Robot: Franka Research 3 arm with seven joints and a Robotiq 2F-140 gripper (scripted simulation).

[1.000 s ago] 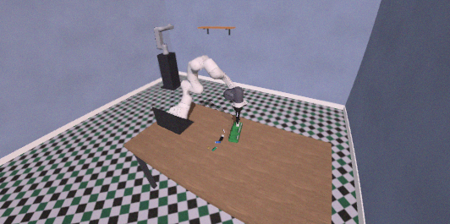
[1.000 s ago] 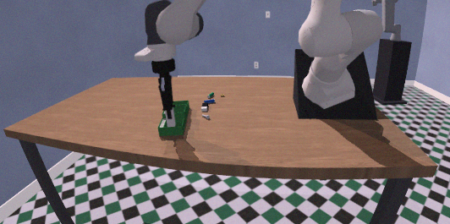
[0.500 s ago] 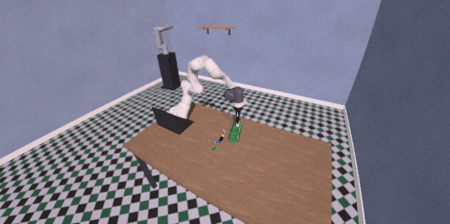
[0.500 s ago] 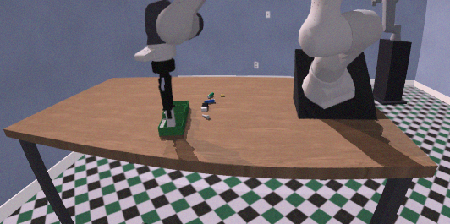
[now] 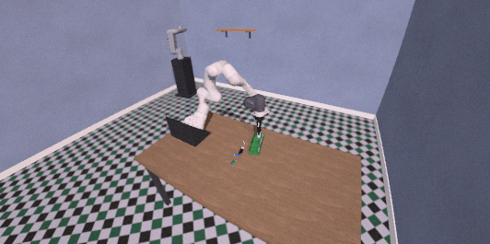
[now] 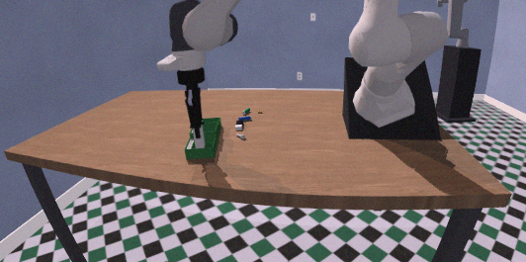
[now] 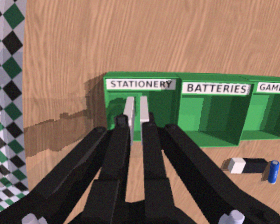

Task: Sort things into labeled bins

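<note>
My gripper is now 110 mm past the blue cylinder, 260 mm to the left of it and 50 mm above it. The rest, counted from my hand: grey piece (110 mm behind, 100 mm to the right, 50 mm below); then joined green bins (10 mm ahead, 90 mm to the right, 30 mm below); then black-and-white block (90 mm behind, 190 mm to the right, 50 mm below).
</note>
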